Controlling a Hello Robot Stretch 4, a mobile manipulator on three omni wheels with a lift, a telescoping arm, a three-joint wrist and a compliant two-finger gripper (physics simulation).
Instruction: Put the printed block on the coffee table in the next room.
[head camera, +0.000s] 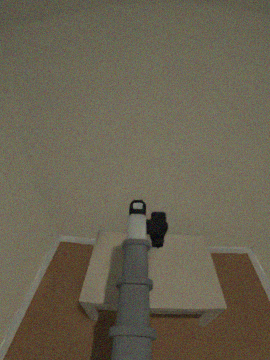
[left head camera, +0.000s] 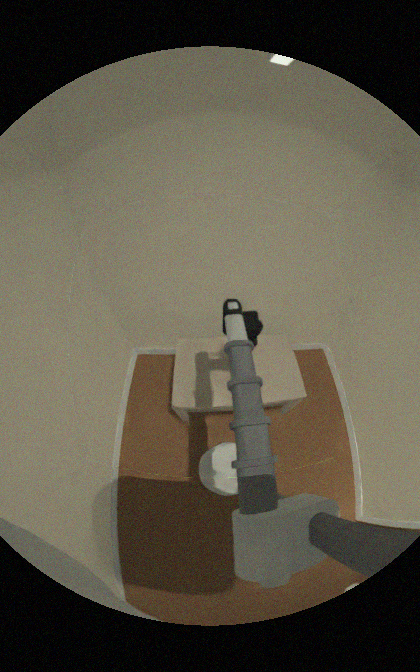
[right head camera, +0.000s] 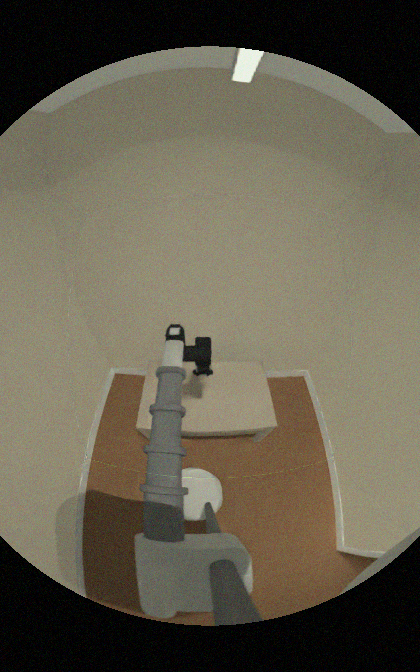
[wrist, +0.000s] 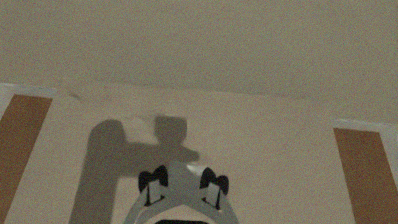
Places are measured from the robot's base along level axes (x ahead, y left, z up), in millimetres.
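Where they show: gripper, fingertip midpoint: (wrist: 184, 179).
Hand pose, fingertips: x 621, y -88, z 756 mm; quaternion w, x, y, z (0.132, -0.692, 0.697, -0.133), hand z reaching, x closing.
After its pixels a point has its place.
The pale coffee table (head camera: 185, 275) @(x 613, y -338, z 422 mm) (left head camera: 275, 372) (right head camera: 235, 400) (wrist: 280, 160) @(x 737, y -371, z 422 mm) stands against the wall at the arm's far end. In the wrist view, my gripper (wrist: 184, 179) @(x 621, y -88, z 756 mm) is shut on the printed block (wrist: 183, 172) @(x 624, y -87, z 781 mm), a grey-white block between the two dark fingertips. Gripper and block are over the table top, with their shadow on it; the exact height is hard to tell. The block's lower part is hidden by the gripper. In the head views the dark wrist hides the fingers and block.
The extended grey arm (head camera: 135, 300) @(x 216, y -4, z 1156 mm) (left head camera: 250, 425) (right head camera: 166, 430) reaches over the table's left part. A plain wall (head camera: 135, 125) @(x 1115, y 34, z 1263 mm) rises behind the table. Brown floor (head camera: 50, 300) @(x 523, y 725, z -28 mm) (wrist: 360, 175) @(x 794, y -1023, z -28 mm) shows on both sides. A white rounded shape (left head camera: 217, 467) (right head camera: 205, 492) is below the arm.
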